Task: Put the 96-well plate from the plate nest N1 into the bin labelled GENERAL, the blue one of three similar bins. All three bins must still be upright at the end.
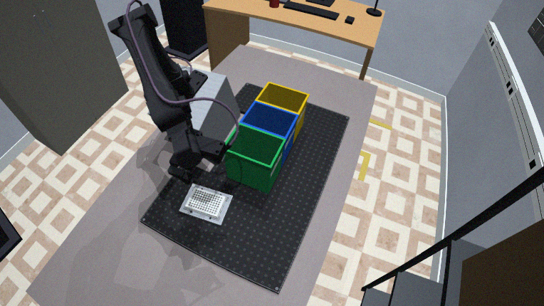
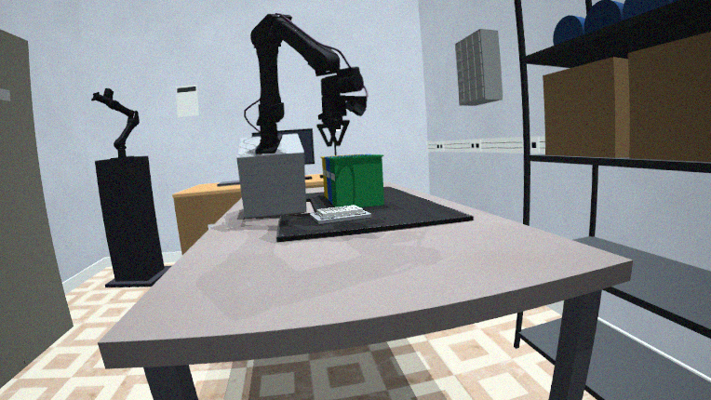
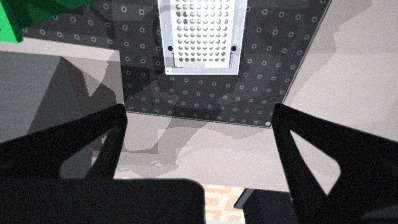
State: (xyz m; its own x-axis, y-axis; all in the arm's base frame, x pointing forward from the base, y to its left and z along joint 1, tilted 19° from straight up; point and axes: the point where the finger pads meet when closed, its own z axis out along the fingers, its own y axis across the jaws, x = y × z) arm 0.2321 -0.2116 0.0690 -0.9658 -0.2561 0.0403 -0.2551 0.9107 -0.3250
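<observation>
Now: the white 96-well plate 1 cm ahead of my hand and 21 cm below it. From my hand the other things lie so: blue bin: 6 cm ahead, 34 cm to the left, 14 cm below; plate nest N1: 1 cm ahead, 22 cm below; green bin: 8 cm ahead, 21 cm to the left, 14 cm below.
</observation>
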